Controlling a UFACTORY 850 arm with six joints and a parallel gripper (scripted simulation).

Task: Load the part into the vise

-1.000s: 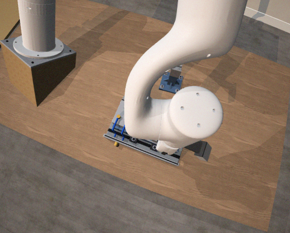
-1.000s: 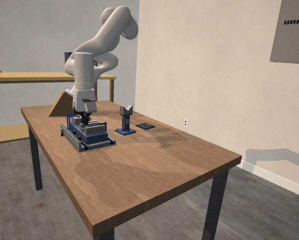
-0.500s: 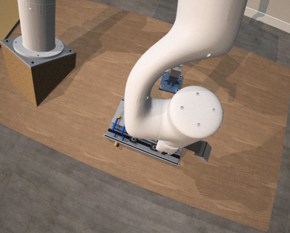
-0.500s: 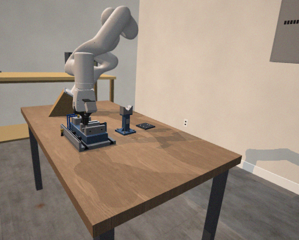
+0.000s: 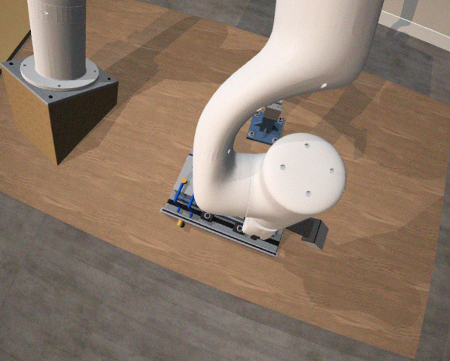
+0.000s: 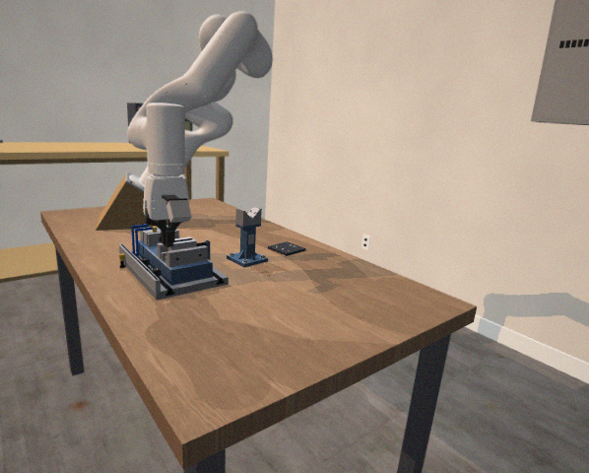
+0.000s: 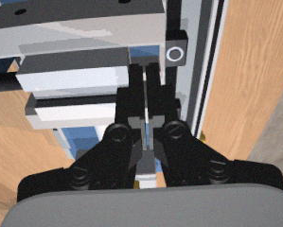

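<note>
Now: the part 10 mm behind my hand, 40 mm to the left of it and 20 mm below it. The rest, counted from my hand: work stop: 10 mm behind, 80 mm to the left, 30 mm below; moving jaw: 40 mm behind, 30 mm to the left, 40 mm below; fixed jaw: 20 mm ahead, 40 mm to the left, 40 mm below.
</note>
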